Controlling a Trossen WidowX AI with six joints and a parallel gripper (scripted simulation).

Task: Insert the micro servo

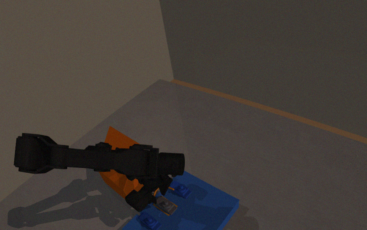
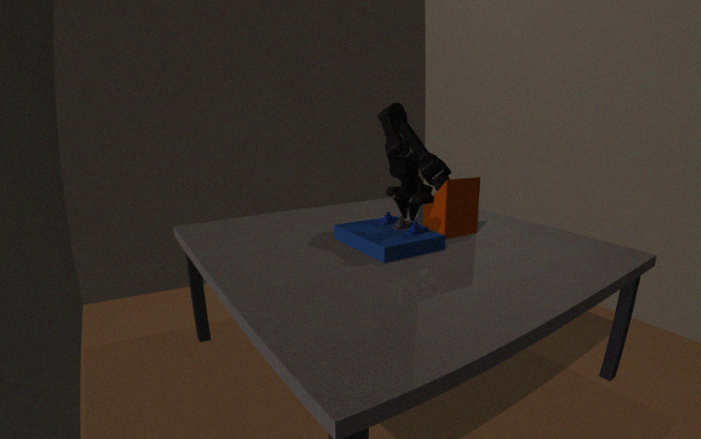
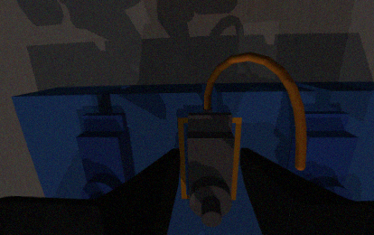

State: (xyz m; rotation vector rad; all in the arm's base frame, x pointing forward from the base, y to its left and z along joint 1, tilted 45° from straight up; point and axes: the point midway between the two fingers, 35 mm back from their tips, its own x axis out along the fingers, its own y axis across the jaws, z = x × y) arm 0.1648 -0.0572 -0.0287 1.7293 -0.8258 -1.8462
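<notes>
Now: gripper tip 13 cm short of the blue deck, 5 cm above it and 1 cm to the left of it.
</notes>
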